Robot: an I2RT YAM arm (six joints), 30 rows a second.
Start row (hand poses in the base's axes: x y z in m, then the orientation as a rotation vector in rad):
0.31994 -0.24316 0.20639 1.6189 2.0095 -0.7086
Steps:
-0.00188 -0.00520 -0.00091 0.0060 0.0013 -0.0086
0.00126 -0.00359 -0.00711 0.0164 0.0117 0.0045
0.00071 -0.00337 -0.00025 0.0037 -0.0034 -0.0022
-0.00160 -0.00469 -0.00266 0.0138 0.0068 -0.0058
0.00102 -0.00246 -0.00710 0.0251 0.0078 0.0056
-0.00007 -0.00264 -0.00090 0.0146 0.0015 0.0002
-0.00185 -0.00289 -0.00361 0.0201 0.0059 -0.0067
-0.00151 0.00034 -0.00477 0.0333 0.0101 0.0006
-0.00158 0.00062 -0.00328 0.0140 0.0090 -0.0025
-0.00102 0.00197 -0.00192 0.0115 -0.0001 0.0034
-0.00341 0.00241 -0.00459 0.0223 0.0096 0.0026
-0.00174 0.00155 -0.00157 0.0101 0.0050 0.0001
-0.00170 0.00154 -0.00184 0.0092 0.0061 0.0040
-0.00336 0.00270 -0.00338 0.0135 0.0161 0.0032
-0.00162 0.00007 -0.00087 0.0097 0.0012 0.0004
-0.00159 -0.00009 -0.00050 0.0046 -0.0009 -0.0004
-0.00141 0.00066 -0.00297 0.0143 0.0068 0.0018
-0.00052 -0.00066 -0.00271 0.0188 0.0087 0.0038
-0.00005 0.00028 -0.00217 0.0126 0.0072 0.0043
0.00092 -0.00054 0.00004 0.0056 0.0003 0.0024
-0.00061 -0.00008 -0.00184 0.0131 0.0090 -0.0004
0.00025 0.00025 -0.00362 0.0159 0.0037 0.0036
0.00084 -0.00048 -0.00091 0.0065 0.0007 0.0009
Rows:
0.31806 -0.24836 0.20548 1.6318 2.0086 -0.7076
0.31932 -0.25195 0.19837 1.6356 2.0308 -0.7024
0.32003 -0.25532 0.19812 1.6403 2.0294 -0.6966
0.31843 -0.26001 0.19546 1.6544 2.0393 -0.6926
0.31945 -0.26247 0.18836 1.6618 2.0654 -0.6752
0.31938 -0.26511 0.18746 1.6695 2.0763 -0.6630
0.31753 -0.26800 0.18385 1.6881 2.0890 -0.6520
0.31602 -0.26766 0.17908 1.7054 2.1185 -0.6302
0.31444 -0.26704 0.17580 1.7160 2.1321 -0.6263
0.31342 -0.26507 0.17388 1.7180 2.1422 -0.6142
0.31001 -0.26266 0.16929 1.7269 2.1654 -0.6013
0.30827 -0.26111 0.16772 1.7322 2.1756 -0.5963
0.30657 -0.25957 0.16588 1.7325 2.1888 -0.5923
0.30321 -0.25687 0.16250 1.7365 2.2110 -0.5941
0.30159 -0.25680 0.16163 1.7408 2.2186 -0.5854
0.30000 -0.25689 0.16113 1.7434 2.2208 -0.5799
0.29859 -0.25623 0.15816 1.7487 2.2363 -0.5718
0.29807 -0.25689 0.15545 1.7539 2.2575 -0.5604
0.29802 -0.25661 0.15328 1.7553 2.2740 -0.5537
0.29894 -0.25715 0.15332 1.7550 2.2798 -0.5477
0.29833 -0.25723 0.15148 1.7626 2.2943 -0.5430
0.29858 -0.25698 0.14786 1.7657 2.3101 -0.5293
0.29942 -0.25746 0.14695 1.7676 2.3156 -0.5229

